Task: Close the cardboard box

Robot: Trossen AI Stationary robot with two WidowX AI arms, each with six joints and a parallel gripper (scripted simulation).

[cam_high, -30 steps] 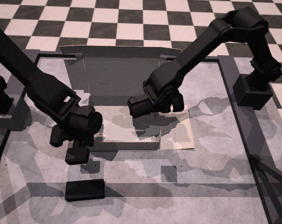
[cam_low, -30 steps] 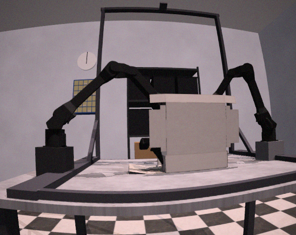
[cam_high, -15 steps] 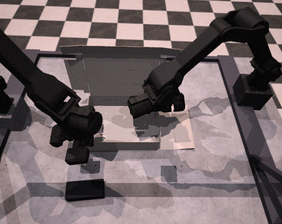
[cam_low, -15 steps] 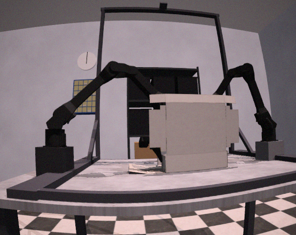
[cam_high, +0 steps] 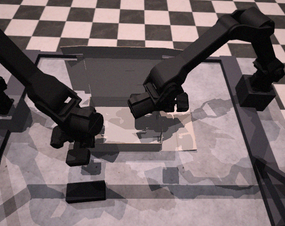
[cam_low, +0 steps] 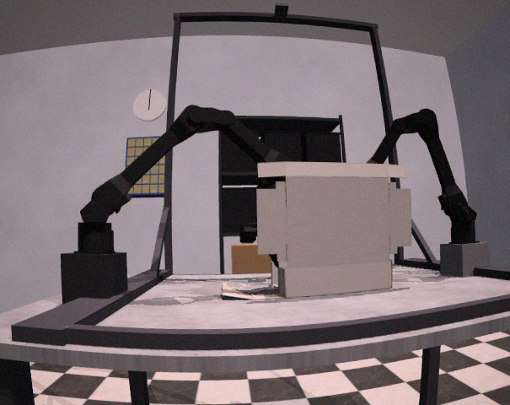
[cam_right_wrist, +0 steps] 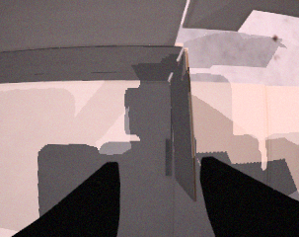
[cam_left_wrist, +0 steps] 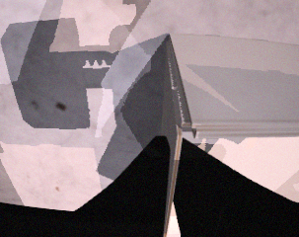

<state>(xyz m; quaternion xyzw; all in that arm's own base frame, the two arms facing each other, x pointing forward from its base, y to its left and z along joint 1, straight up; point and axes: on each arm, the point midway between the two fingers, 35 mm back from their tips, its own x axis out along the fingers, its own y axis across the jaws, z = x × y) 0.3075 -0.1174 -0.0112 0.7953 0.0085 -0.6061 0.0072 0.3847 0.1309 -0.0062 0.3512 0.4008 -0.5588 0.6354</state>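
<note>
Now: the black block 14 cm behind my left hand, 2 cm to the left of it and 6 cm below it.
</note>
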